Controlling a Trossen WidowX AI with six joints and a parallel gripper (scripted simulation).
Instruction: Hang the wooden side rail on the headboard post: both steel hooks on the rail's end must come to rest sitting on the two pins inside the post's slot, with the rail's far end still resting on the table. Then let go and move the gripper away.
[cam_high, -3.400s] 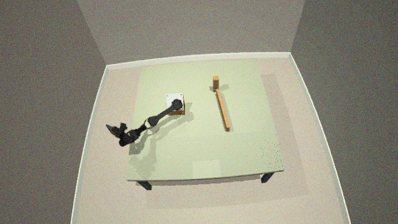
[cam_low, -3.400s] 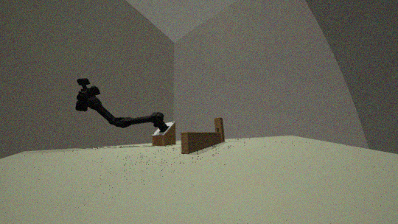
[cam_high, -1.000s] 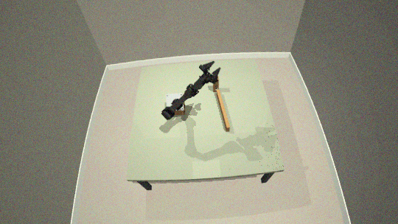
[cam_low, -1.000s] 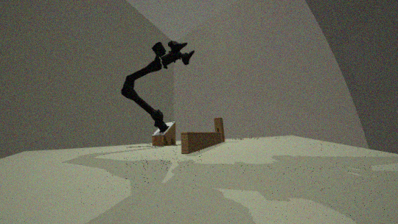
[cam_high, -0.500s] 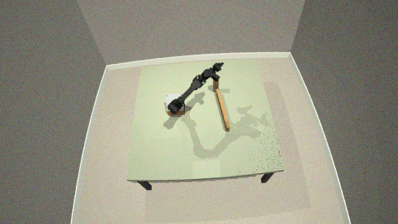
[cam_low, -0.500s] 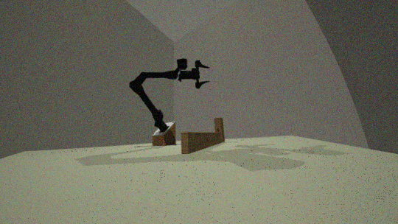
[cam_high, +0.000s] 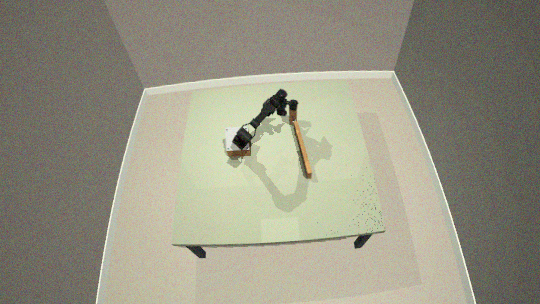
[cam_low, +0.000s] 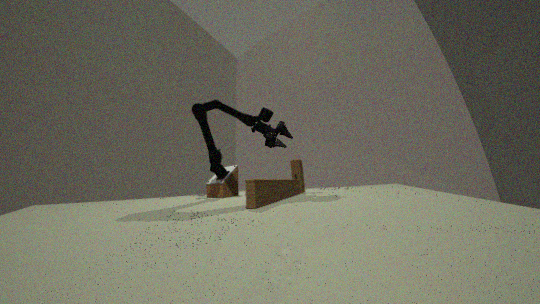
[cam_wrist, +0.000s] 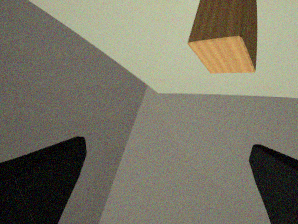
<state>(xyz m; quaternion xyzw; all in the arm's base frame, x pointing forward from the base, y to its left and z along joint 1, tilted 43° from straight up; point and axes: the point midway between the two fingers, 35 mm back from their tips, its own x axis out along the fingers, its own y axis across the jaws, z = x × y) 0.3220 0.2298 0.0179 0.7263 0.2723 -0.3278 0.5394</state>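
My gripper tip is now 1 cm short of the wooden headboard post, 5 cm to the right of it and 19 cm above it.
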